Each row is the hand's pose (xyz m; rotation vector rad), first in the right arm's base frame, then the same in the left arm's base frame.
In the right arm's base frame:
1: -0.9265 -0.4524 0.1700 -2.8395 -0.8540 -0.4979
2: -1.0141 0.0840 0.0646 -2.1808 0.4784 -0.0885
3: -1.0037 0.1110 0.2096 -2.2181 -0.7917 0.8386
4: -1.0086 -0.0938 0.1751 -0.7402 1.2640 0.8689
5: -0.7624 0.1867 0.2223 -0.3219 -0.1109 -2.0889
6: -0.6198 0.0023 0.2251 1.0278 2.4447 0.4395
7: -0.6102 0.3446 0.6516 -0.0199 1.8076 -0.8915
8: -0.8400 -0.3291 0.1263 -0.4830 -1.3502 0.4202
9: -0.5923 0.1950 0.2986 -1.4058 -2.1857 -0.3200
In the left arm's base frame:
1: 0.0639 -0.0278 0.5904 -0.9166 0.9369 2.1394
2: 0.2706 0.4406 0.3797 0.0814 -2.1890 -2.0962
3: 0.2890 0.3708 0.2507 0.3241 1.2165 1.6641
4: 0.2357 0.2350 0.3986 -1.5176 -1.9948 -0.5034
5: 0.0801 0.4473 0.1298 2.2284 -1.6499 0.3946
6: -0.1033 0.3198 0.1966 -1.0840 -0.3730 0.6803
7: 0.0390 0.3137 -0.3315 0.1074 -1.3539 0.2915
8: 0.0067 0.1039 0.5273 0.0550 1.4643 -0.1615
9: -0.0689 0.4241 0.0199 -0.8750 0.7110 0.6586

